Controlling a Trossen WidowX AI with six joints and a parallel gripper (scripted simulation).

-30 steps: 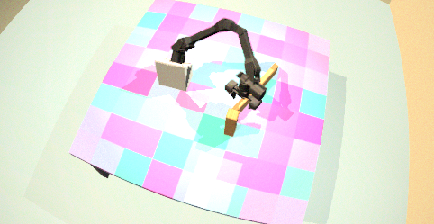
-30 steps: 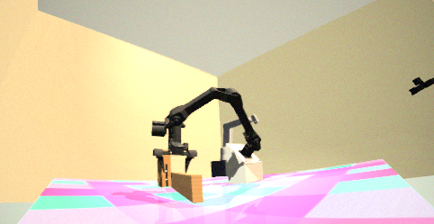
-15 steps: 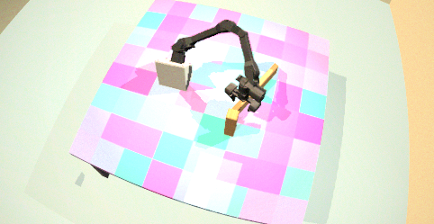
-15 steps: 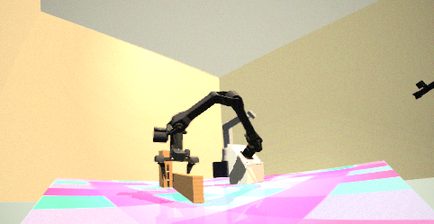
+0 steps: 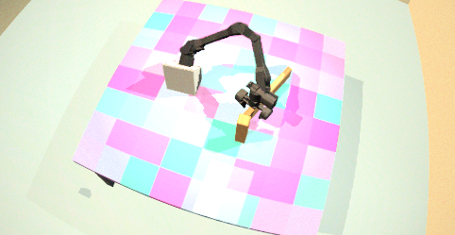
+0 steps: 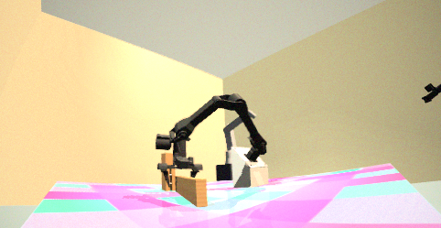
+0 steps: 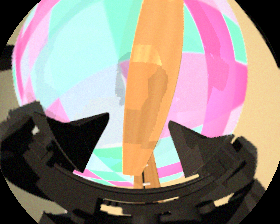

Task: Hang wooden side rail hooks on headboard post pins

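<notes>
Right now my gripper tip is 13 cm to the left of the headboard post, 7 cm below it and 2 cm past it.
</notes>
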